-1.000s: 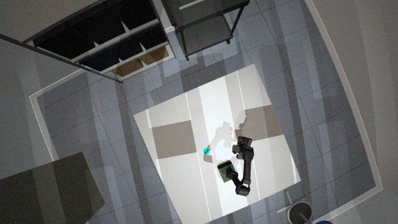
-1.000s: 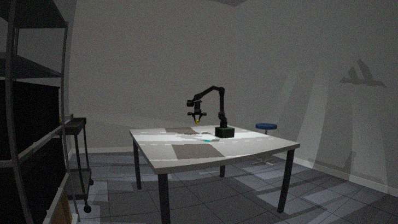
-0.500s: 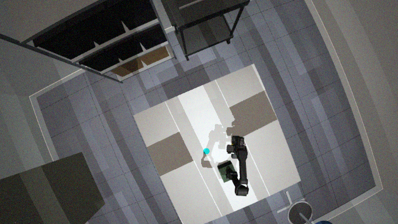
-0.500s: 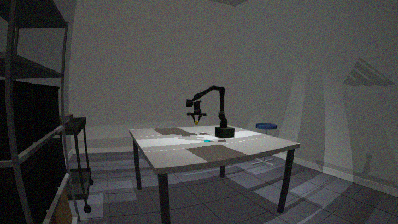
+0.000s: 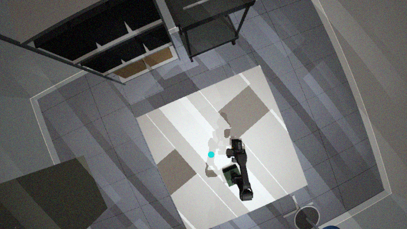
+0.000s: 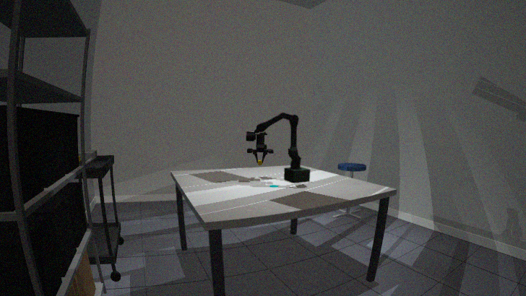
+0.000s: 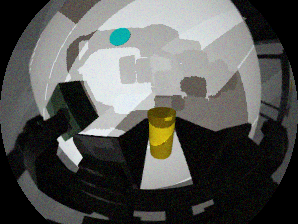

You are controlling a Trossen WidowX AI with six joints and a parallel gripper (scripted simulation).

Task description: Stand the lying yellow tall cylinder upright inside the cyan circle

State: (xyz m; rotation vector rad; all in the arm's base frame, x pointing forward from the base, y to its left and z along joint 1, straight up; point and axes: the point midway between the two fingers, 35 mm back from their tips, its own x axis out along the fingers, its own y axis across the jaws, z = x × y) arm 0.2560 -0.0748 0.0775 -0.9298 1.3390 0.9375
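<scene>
Now: gripper tip 200 mm to the right of the cyan circle, 130 mm above it and 10 mm past it. From my gripper tip the other things lie so: yellow tall cylinder: 20 mm to the right, 10 mm behind.
</scene>
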